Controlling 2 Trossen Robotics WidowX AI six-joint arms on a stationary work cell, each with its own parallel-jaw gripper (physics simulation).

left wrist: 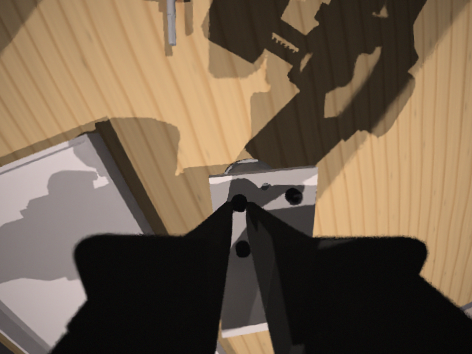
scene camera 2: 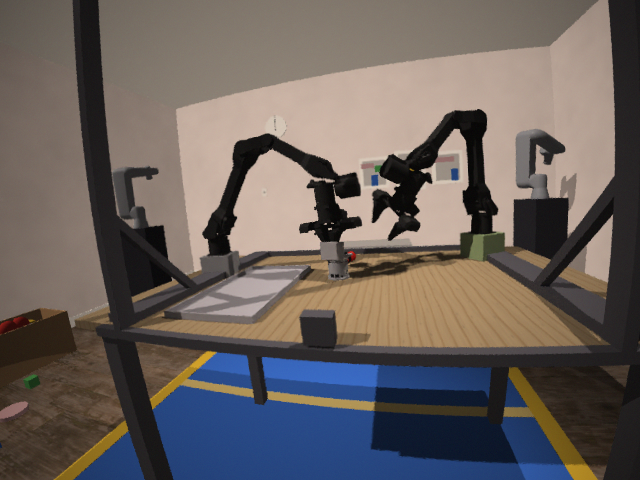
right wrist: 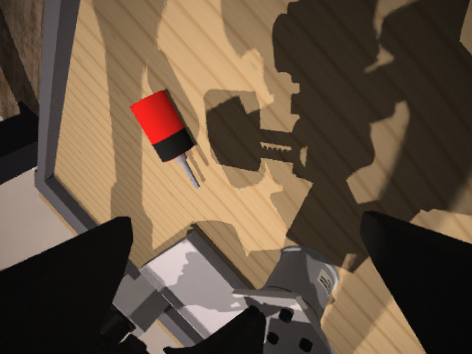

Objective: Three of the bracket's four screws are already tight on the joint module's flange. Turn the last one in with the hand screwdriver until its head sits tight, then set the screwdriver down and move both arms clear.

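Places are measured from the left arm's base along level axes (x ahead, y left, z up), in centimetres.
Where they show: left gripper, between the fingertips: [left wrist: 239, 208] [scene camera 2: 333, 254] [right wrist: 257, 313]; right gripper, between the fingertips: [scene camera 2: 380, 231] [right wrist: 248, 225]; left arm's base, origin of its link: [scene camera 2: 219, 254] [right wrist: 122, 317]; right arm's base, origin of its link: [scene camera 2: 482, 232].
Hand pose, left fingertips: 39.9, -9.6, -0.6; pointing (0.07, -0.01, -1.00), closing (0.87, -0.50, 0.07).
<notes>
Each offset is from my left fingertips to the top centre of the thing, as dx, dy, dz. "pt": to the spot under its first point.
The red and black screwdriver {+3.5, +16.0, -3.2} [scene camera 2: 351, 255] [left wrist: 171, 25] [right wrist: 162, 122] lies on the table behind the joint module. The grey joint module {+1.2, -1.9, -0.3} [scene camera 2: 338, 269] [right wrist: 302, 270] stands upright, with the light grey bracket [scene camera 2: 331, 251] [left wrist: 300, 220] on top. My left gripper [scene camera 2: 331, 239] [left wrist: 239, 208] points down at the bracket, shut on a black screw at its fingertips. Two other black screw heads, one at the right [left wrist: 293, 196] and one nearer {-1.2, -2.8, +0.6} [left wrist: 242, 248], show on the bracket in the left wrist view. My right gripper [scene camera 2: 383, 228] [right wrist: 248, 225] is open and empty, raised to the right of the module.
A light grey tray {pt -25.7, -30.1, -5.6} [scene camera 2: 206, 316] lies left of the module. A dark block {-1.5, -40.8, -0.9} [scene camera 2: 318, 328] stands at the table's front edge. Dark frame posts [scene camera 2: 95, 155] [scene camera 2: 624, 180] rise at both sides. The left arm reaches over the module, its shadow on the wood.
</notes>
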